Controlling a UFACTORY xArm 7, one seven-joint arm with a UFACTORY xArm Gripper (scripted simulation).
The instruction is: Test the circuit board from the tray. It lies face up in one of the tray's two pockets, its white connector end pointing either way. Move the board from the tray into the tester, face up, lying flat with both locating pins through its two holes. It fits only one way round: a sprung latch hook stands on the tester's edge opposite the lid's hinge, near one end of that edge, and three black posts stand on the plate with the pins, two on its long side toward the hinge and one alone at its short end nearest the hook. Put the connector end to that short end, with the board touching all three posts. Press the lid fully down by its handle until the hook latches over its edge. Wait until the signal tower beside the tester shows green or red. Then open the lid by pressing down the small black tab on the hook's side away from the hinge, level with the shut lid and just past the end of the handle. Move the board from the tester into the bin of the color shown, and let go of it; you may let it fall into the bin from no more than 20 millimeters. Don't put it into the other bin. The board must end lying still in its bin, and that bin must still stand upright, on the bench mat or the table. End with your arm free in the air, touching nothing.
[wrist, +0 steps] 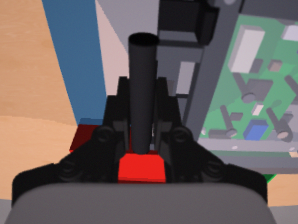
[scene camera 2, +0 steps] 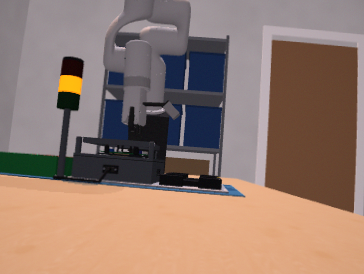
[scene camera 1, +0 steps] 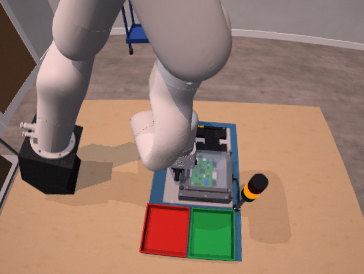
I see my gripper [scene camera 2: 134, 151], a red bin [scene camera 1: 165, 231], a green bin [scene camera 1: 213, 230] and a tester's clear lid [scene camera 1: 212, 173].
The red bin is seen too in the wrist view [wrist: 134, 169]. My gripper also shows in the wrist view [wrist: 142, 92]. The tester's clear lid is seen too in the wrist view [wrist: 234, 108].
